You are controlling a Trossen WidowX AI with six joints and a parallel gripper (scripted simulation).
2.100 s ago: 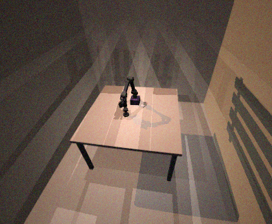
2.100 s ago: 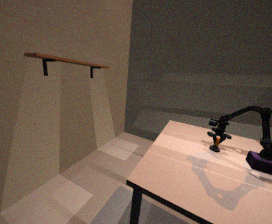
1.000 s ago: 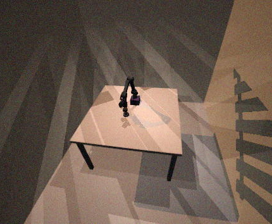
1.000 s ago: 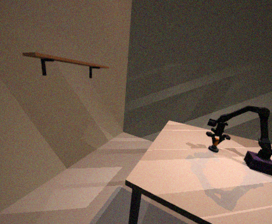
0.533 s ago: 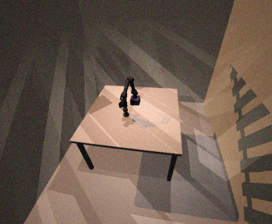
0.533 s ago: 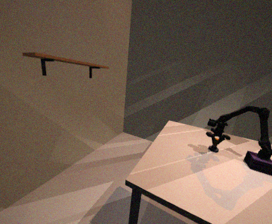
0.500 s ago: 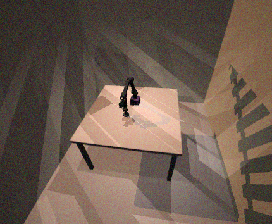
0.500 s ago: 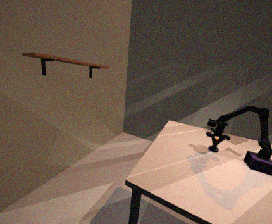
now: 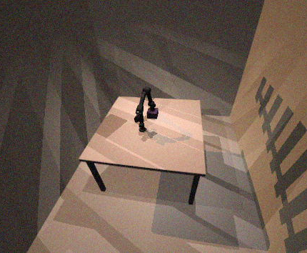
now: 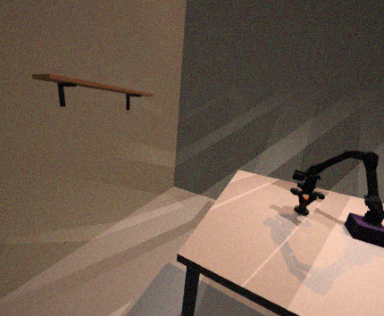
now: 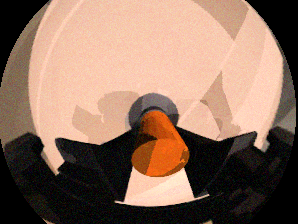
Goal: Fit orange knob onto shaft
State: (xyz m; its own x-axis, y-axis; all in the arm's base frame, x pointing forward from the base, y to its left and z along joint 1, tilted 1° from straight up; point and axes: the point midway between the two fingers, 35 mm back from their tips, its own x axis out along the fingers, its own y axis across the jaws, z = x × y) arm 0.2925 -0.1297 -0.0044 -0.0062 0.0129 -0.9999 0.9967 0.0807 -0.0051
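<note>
My gripper tip is now 2 cm above the round dark pedestal. From my gripper tip the other things lie so: orange knob 3 cm above.
</note>
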